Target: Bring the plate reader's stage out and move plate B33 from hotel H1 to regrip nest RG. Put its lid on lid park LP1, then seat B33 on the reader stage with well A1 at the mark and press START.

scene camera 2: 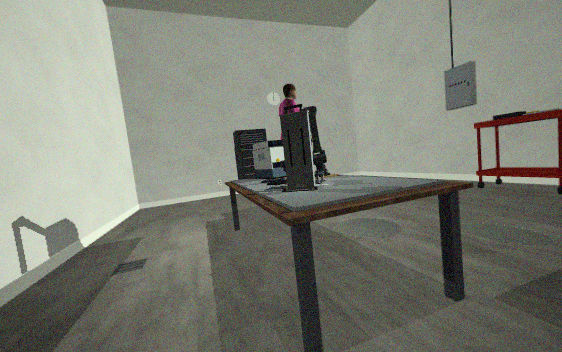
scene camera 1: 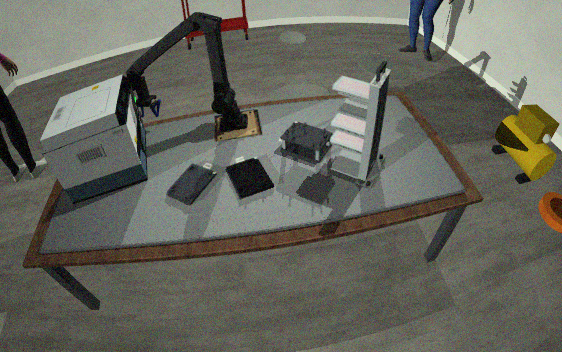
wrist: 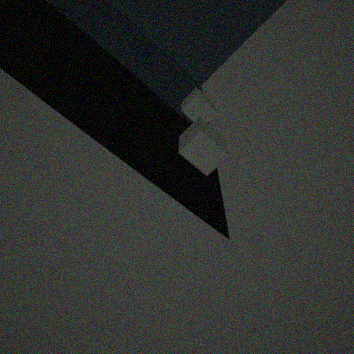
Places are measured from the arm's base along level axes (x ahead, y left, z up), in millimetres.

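Pixels of known places: gripper, fingertip midpoint: [scene camera 1: 150,116]; arm's base, origin of the base link: [scene camera 1: 233,123].
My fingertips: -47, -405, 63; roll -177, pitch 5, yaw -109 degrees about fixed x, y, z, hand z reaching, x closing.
For each thing: its middle in the pictures, then the offset to it from my fingertips, as dx, dy, dz.
- plate reader, body centre: [scene camera 1: 98,136] [scene camera 2: 278,158] +245, -157, +98
- hotel, body centre: [scene camera 1: 364,118] [scene camera 2: 299,148] +353, +875, +144
My gripper [scene camera 1: 156,106] is open and empty beside the front face of the plate reader [scene camera 1: 102,150] [scene camera 2: 262,159]. The wrist view is dark: a black band, a dark blue surface and two small pale blocks show, but my fingers do not. The reader's stage cannot be made out. The hotel [scene camera 1: 368,150] [scene camera 2: 296,150] stands upright at the right with white-pink plates on several levels; labels are unreadable, so B33 cannot be told. A raised dark stand [scene camera 1: 306,139], probably the regrip nest, is beside it. Two flat dark pads [scene camera 1: 191,184] [scene camera 1: 249,177] lie mid-table; their labels are unreadable.
The arm's base plate [scene camera 1: 252,131] is at the back of the table [scene camera 1: 200,248] [scene camera 2: 380,202]. A red cart [scene camera 1: 234,24] [scene camera 2: 520,172] stands beyond it. A yellow machine [scene camera 1: 530,145] is on the floor at right. People stand near the back and left.
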